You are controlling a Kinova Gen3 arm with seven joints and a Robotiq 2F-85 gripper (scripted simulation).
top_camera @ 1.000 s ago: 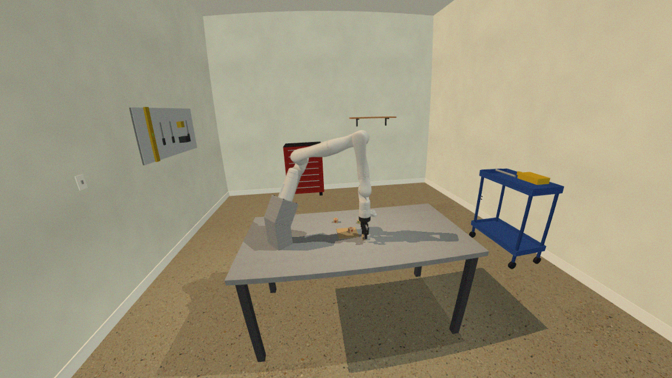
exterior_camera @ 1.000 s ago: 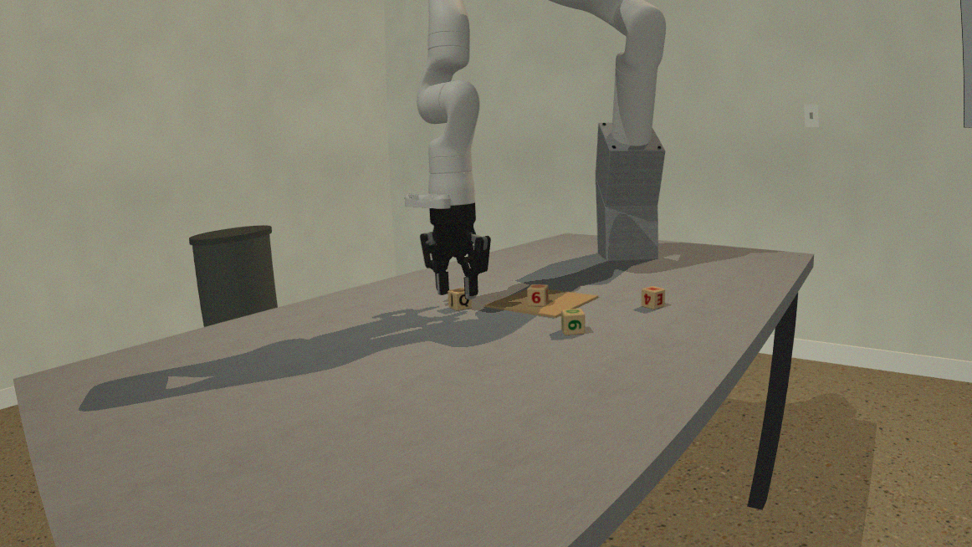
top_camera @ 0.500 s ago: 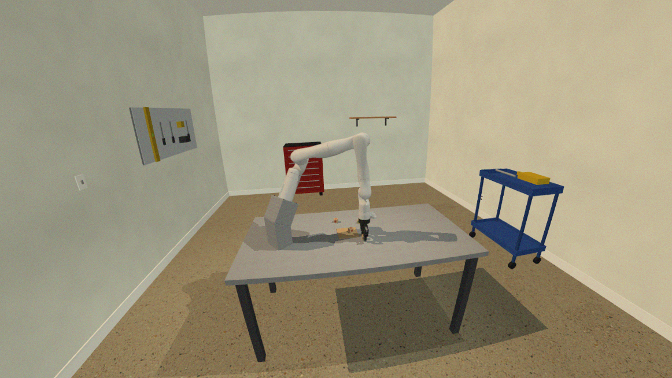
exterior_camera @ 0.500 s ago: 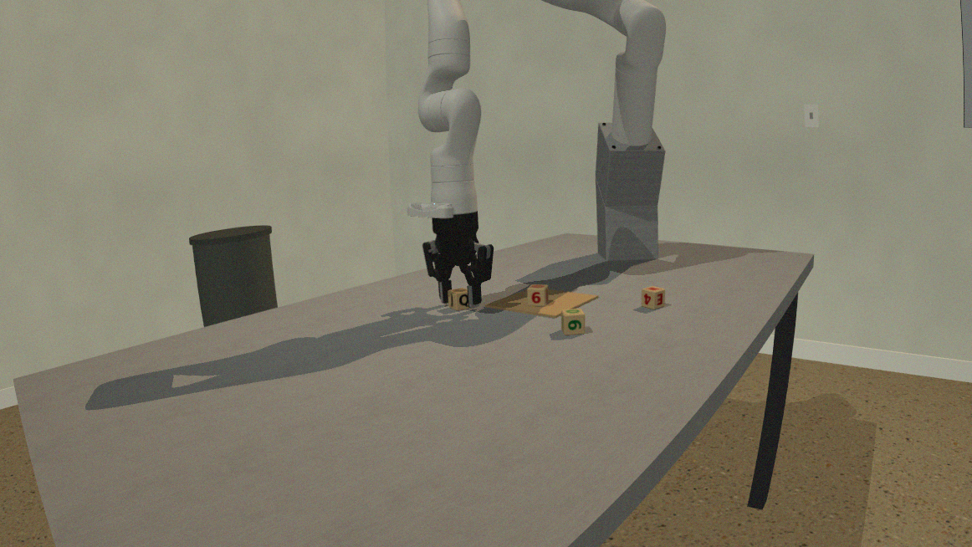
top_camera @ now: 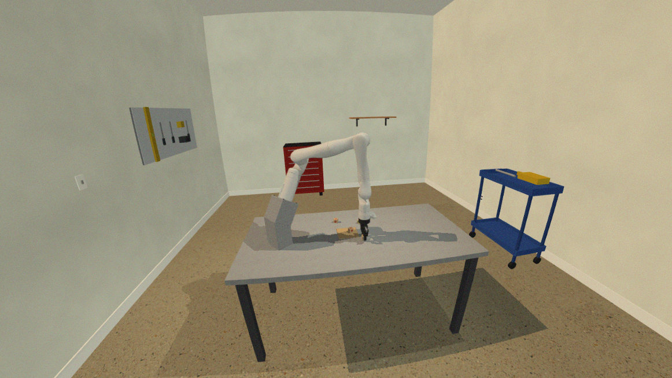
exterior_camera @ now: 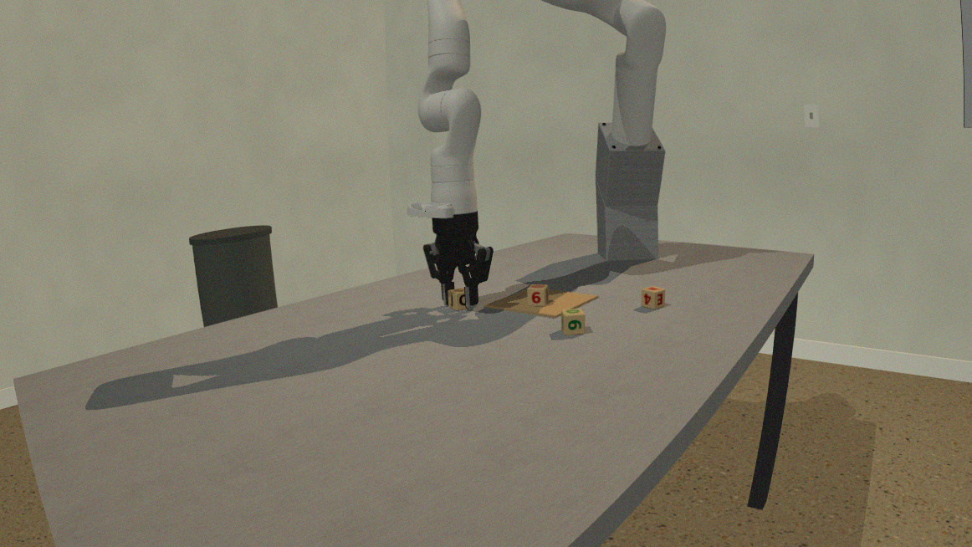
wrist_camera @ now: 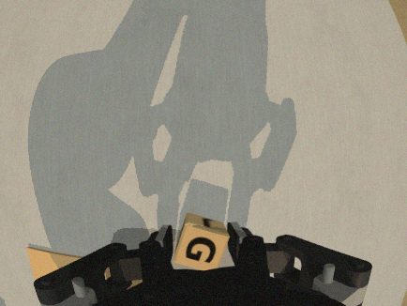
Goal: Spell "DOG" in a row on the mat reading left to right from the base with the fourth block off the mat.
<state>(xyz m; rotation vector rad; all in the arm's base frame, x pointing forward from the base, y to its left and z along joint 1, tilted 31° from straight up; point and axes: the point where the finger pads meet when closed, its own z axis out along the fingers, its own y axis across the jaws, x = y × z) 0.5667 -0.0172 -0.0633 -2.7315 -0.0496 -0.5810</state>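
Right now the G block is right at my hand. The rest, counted from my hand: O block: 100 mm to the left, 80 mm behind; tan mat: 100 mm behind, 90 mm to the left, 20 mm below; D block: 230 mm to the left.
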